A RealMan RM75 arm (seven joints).
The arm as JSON. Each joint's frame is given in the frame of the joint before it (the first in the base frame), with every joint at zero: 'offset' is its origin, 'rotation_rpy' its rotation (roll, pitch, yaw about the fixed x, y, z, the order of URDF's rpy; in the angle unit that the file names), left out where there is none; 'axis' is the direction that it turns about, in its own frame. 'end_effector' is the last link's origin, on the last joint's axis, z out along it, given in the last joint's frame.
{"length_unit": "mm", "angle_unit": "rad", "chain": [
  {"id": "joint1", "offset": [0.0, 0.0, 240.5], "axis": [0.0, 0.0, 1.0]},
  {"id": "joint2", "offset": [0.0, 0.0, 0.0], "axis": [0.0, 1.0, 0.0]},
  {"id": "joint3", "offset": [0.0, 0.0, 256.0], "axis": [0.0, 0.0, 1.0]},
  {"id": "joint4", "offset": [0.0, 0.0, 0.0], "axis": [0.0, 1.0, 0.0]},
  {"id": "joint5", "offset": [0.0, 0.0, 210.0], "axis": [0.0, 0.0, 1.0]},
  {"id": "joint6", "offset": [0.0, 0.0, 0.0], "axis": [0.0, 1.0, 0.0]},
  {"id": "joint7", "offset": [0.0, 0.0, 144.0], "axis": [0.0, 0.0, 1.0]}
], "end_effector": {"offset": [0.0, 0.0, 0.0]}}
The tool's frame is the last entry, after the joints.
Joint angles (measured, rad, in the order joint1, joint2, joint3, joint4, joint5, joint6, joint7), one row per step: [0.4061 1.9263 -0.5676 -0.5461 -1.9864 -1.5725 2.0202]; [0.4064 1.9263 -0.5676 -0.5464 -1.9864 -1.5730 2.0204]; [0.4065 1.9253 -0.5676 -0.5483 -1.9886 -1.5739 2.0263]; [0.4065 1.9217 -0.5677 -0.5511 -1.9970 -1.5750 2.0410]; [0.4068 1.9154 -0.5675 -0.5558 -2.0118 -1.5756 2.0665]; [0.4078 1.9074 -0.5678 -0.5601 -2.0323 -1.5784 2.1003]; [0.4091 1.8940 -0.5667 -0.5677 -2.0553 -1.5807 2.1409]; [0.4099 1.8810 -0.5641 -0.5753 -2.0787 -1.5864 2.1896]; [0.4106 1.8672 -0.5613 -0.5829 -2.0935 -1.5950 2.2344]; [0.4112 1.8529 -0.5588 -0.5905 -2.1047 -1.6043 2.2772]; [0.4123 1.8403 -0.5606 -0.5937 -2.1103 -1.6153 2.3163]
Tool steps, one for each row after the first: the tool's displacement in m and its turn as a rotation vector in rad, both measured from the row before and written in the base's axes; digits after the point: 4 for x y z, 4 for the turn. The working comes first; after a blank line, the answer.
Tool pose at each row, in the base's axes (x y z in m, rotation vector in rad; the steps are taken from these numbers as rounded here): [0.3377 0.3008 0.0589 -2.2212 1.6749 0.8420]; [0.3376 0.3009 0.0590 -2.2220 1.6746 0.8422]; [0.3377 0.3009 0.0596 -2.2202 1.6799 0.8395]; [0.3388 0.3007 0.0609 -2.2148 1.6961 0.8279]; [0.3407 0.3004 0.0633 -2.2036 1.7236 0.8072]; [0.3430 0.2998 0.0659 -2.1902 1.7627 0.7799]; [0.3462 0.2998 0.0715 -2.1688 1.8020 0.7457]; [0.3492 0.2993 0.0771 -2.1403 1.8521 0.7155]; [0.3512 0.2992 0.0838 -2.1125 1.8937 0.6967]; [0.3528 0.2993 0.0908 -2.0846 1.9309 0.6819]; [0.3534 0.2992 0.0961 -2.0626 1.9689 0.6723]

[-0.0001 0.0001 0.0001 -0.0003 0.0002 0.0006]; [0.0001 0.0000 0.0006 -0.0026 -0.0001 -0.0034]; [0.0011 -0.0002 0.0013 -0.0087 -0.0026 -0.0109]; [0.0019 -0.0003 0.0024 -0.0139 -0.0054 -0.0198]; [0.0023 -0.0006 0.0026 -0.0213 -0.0052 -0.0260]; [0.0032 0.0000 0.0056 -0.0188 -0.0110 -0.0316]; [0.0030 -0.0005 0.0056 -0.0210 -0.0049 -0.0388]; [0.0020 -0.0001 0.0067 -0.0141 -0.0005 -0.0335]; [0.0016 0.0001 0.0070 -0.0109 0.0005 -0.0313]; [0.0006 -0.0001 0.0053 -0.0136 0.0063 -0.0272]
